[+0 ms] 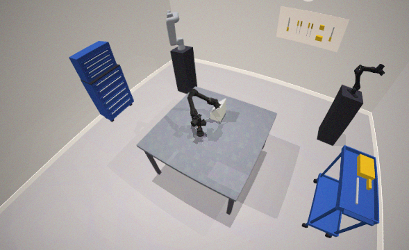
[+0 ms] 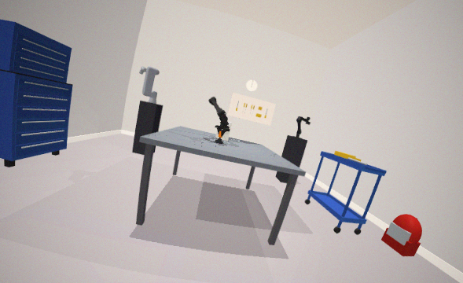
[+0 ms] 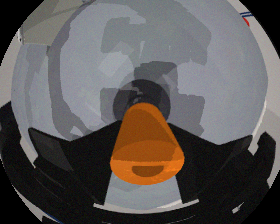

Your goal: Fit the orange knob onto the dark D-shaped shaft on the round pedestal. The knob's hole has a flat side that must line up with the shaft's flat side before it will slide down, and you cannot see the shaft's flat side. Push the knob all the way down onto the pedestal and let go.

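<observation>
Now: the orange knob 2 cm above my gripper tip. The rest, counted from my gripper tip: dark round pedestal (4 cm below).
</observation>
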